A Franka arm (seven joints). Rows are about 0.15 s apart.
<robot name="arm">
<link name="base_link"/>
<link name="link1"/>
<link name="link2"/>
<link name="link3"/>
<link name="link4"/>
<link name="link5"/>
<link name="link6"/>
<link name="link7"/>
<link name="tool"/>
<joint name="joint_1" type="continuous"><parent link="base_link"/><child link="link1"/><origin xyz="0 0 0.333" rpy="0 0 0"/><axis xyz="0 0 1"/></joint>
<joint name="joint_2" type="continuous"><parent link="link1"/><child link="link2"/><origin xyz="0 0 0" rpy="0 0 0"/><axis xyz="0 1 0"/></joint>
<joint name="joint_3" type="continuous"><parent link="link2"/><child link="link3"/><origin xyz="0 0 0.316" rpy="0 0 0"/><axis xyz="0 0 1"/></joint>
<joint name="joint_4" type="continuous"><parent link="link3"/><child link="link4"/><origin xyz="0.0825 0 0" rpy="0 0 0"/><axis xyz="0 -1 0"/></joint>
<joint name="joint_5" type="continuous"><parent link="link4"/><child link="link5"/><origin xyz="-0.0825 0 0.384" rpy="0 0 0"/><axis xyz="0 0 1"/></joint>
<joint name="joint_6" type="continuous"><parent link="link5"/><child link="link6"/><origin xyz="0 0 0" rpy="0 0 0"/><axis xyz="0 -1 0"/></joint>
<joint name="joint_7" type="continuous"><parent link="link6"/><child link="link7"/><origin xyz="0.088 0 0" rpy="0 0 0"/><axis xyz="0 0 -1"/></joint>
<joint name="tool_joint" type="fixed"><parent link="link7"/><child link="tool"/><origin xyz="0 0 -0.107" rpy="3.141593 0 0"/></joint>
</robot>
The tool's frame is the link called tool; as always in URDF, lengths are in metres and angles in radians. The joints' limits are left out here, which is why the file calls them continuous.
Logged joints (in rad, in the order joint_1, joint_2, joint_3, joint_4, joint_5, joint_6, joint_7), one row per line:
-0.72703 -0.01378 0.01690 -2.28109 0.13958 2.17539 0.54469
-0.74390 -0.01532 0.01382 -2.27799 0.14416 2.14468 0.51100
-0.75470 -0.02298 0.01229 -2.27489 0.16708 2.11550 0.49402
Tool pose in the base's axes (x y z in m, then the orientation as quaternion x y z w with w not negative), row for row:
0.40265 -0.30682 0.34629 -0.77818 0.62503 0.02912 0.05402
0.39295 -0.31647 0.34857 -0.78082 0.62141 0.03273 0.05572
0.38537 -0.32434 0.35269 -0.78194 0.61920 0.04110 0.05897
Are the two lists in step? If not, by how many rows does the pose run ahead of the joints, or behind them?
The pose runs 2 rows behind the joints: the pose in row i belongs to the joints in row i - 2.
